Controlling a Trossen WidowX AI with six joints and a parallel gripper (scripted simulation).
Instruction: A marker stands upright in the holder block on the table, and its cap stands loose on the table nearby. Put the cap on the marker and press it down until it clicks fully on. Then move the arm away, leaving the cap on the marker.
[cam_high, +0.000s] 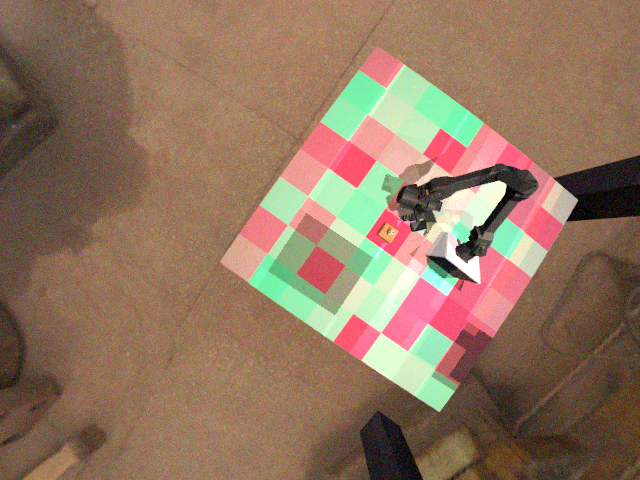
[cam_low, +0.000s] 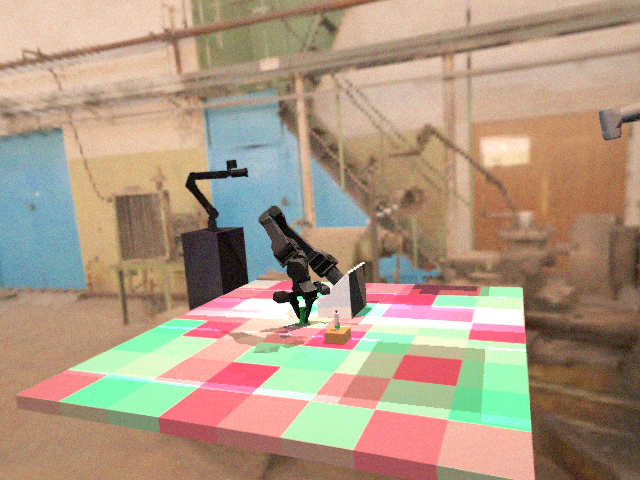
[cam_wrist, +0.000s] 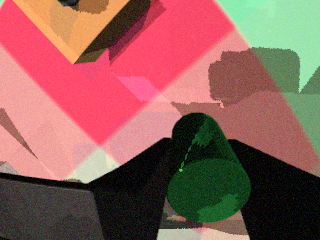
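My gripper tip is 10 mm past the holder block, 120 mm to the right of it and 50 mm above it. Round my gripper tip: green cap: 10 mm above.
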